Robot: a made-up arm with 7 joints. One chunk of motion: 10 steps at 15 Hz.
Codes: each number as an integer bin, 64 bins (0 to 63) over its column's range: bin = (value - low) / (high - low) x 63, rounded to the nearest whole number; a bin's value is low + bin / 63 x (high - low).
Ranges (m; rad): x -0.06..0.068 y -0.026..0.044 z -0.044..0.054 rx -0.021..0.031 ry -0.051..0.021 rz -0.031..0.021
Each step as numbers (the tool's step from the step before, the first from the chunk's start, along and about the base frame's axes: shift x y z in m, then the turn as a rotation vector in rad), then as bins.
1 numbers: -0.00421 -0.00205 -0.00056 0.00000 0.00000 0.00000
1 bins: 27 22 28 25 45 38
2 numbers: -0.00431 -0.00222 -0.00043 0.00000 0.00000 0.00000
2 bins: 27 21 28 25 45 38
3 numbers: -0.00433 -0.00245 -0.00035 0.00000 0.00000 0.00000
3 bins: 27 21 28 25 45 38
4 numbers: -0.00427 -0.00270 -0.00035 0.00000 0.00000 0.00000
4 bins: 27 21 28 25 45 38
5 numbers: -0.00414 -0.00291 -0.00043 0.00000 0.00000 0.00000
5 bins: 27 21 28 25 45 38
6 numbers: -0.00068 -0.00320 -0.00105 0.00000 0.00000 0.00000
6 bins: 29 21 28 25 45 38
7 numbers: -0.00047 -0.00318 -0.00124 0.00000 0.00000 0.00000
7 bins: 29 21 27 25 45 38
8 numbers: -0.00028 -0.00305 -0.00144 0.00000 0.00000 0.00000
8 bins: 29 21 27 25 45 38
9 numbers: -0.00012 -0.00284 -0.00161 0.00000 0.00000 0.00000
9 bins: 29 21 27 25 45 38
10 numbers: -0.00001 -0.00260 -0.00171 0.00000 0.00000 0.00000
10 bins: 30 21 27 25 45 38
